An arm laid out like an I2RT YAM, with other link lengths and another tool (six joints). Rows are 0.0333 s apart.
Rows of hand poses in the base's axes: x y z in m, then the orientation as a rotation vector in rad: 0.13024 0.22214 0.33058 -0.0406 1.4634 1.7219; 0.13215 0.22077 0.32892 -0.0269 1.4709 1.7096; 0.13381 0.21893 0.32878 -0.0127 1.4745 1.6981; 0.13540 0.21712 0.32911 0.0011 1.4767 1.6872; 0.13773 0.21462 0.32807 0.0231 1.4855 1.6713; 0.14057 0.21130 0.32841 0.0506 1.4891 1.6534; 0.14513 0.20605 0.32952 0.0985 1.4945 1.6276; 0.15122 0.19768 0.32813 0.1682 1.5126 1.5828; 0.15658 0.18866 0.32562 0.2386 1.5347 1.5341; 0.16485 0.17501 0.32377 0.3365 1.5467 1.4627; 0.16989 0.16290 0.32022 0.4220 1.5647 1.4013; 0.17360 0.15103 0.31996 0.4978 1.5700 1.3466; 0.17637 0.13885 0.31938 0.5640 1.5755 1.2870; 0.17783 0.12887 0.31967 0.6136 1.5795 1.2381; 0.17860 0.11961 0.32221 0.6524 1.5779 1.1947; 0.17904 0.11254 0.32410 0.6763 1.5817 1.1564; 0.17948 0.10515 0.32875 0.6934 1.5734 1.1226
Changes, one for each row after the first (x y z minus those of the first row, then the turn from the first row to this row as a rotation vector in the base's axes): 0.00191 -0.00137 -0.00166 -0.0052 0.0080 -0.0131; 0.00357 -0.00321 -0.00180 -0.0076 0.0142 -0.0270; 0.00516 -0.00502 -0.00147 -0.0092 0.0195 -0.0407; 0.00749 -0.00752 -0.00251 -0.0139 0.0320 -0.0596; 0.01033 -0.01084 -0.00217 -0.0148 0.0440 -0.0842; 0.01489 -0.01609 -0.00106 -0.0134 0.0665 -0.1230; 0.02098 -0.02446 -0.00245 -0.0206 0.1048 -0.1803; 0.02634 -0.03348 -0.00496 -0.0317 0.1465 -0.2381; 0.03461 -0.04713 -0.00681 -0.0385 0.1950 -0.3260; 0.03965 -0.05924 -0.01036 -0.0484 0.2451 -0.3973; 0.04336 -0.07111 -0.01062 -0.0513 0.2851 -0.4634; 0.04613 -0.08329 -0.01120 -0.0602 0.3197 -0.5283; 0.04759 -0.09327 -0.01091 -0.0690 0.3459 -0.5793; 0.04836 -0.10253 -0.00837 -0.0758 0.3634 -0.6244; 0.04880 -0.10960 -0.00648 -0.0887 0.3753 -0.6583; 0.04924 -0.11699 -0.00183 -0.0948 0.3762 -0.6920
